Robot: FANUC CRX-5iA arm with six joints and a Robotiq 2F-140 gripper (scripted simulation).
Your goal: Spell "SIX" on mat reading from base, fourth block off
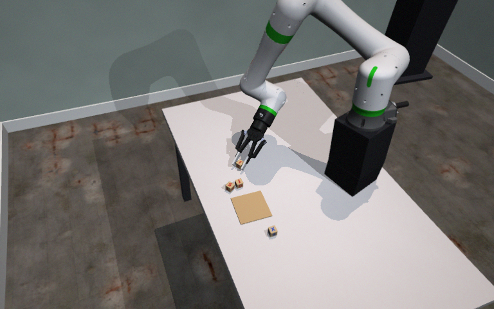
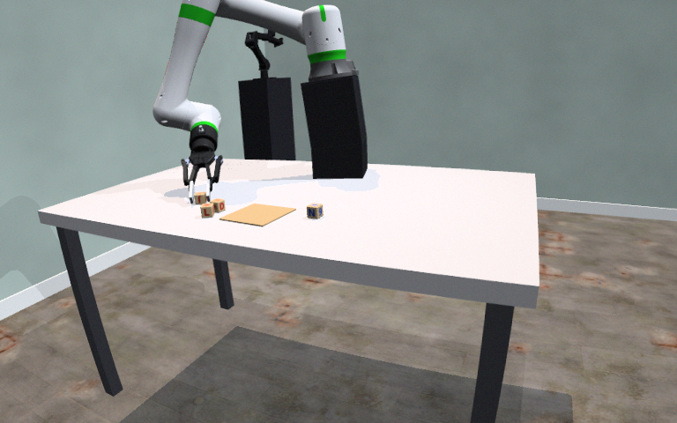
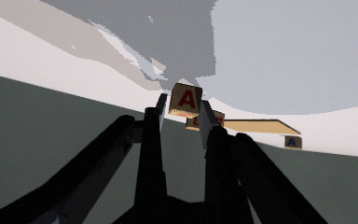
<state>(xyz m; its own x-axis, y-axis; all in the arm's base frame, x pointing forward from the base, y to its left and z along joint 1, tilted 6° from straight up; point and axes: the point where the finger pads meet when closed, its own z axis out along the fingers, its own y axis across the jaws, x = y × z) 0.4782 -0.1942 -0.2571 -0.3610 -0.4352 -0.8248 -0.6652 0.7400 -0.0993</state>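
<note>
The block lies 20 mm below my hand. Round my hand: tan mat: 20 mm ahead, 240 mm to the left, 30 mm below.
</note>
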